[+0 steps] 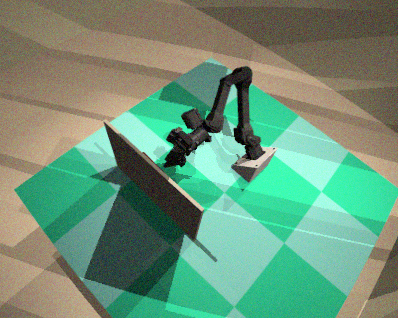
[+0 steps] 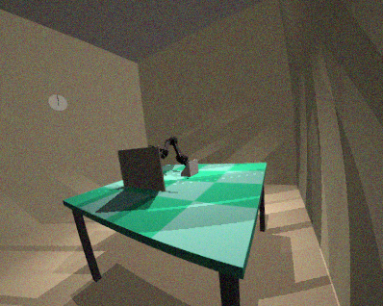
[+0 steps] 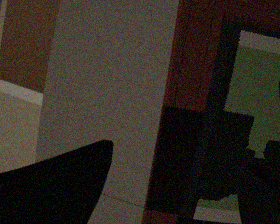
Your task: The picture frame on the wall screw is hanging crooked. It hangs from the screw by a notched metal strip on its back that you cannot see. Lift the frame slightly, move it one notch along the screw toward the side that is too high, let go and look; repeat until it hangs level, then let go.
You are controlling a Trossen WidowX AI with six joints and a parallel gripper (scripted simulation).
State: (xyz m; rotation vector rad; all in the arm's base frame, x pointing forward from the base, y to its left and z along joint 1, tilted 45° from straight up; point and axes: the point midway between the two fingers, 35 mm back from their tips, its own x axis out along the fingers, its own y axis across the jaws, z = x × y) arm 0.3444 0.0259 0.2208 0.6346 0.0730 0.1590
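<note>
Right now the picture frame is 50 mm below my gripper tip and 50 mm ahead of it. Also, from my gripper tip: wall panel 70 mm below, 60 mm ahead, 10 mm to the left.
</note>
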